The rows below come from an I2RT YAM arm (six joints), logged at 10 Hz.
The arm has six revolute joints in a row. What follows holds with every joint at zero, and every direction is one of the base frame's. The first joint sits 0.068 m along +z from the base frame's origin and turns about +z. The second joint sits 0.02 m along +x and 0.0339 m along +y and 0.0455 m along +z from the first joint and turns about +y. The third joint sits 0.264 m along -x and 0.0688 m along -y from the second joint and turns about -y. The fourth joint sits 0.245 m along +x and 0.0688 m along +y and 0.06 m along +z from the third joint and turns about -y. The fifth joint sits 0.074 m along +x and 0.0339 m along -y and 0.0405 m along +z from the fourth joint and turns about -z. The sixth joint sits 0.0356 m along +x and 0.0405 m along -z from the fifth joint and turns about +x. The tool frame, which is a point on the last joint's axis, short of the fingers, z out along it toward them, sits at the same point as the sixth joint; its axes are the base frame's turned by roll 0, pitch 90 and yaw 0 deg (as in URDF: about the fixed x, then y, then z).
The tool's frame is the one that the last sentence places.
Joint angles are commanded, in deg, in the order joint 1, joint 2, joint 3, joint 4, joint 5, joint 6. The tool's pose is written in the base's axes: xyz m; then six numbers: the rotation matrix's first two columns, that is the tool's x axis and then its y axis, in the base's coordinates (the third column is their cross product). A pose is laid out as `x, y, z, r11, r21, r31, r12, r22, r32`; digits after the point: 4 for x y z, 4 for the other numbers.
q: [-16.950 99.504 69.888 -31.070 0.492 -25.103]
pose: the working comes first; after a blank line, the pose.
Where each joint sits with the arm in this pose, in the base's axes (m; each line is computed from the numbers above, not from the rounded line before):
joint 1: 0.0000 0.0000 0.0680
joint 2: 0.0290 0.0266 0.1135
joint 3: 0.0507 -0.0519 0.3739
joint 4: 0.3028 -0.0569 0.3050
joint 5: 0.3614 -0.1101 0.2603
joint 6: 0.3442 -0.1052 0.2094
the tool: 0.3442 -0.1052 0.2094

0.3442, -0.1052, 0.2094, -0.8807, -0.1751, -0.4402, -0.0862, 0.9729, -0.2145
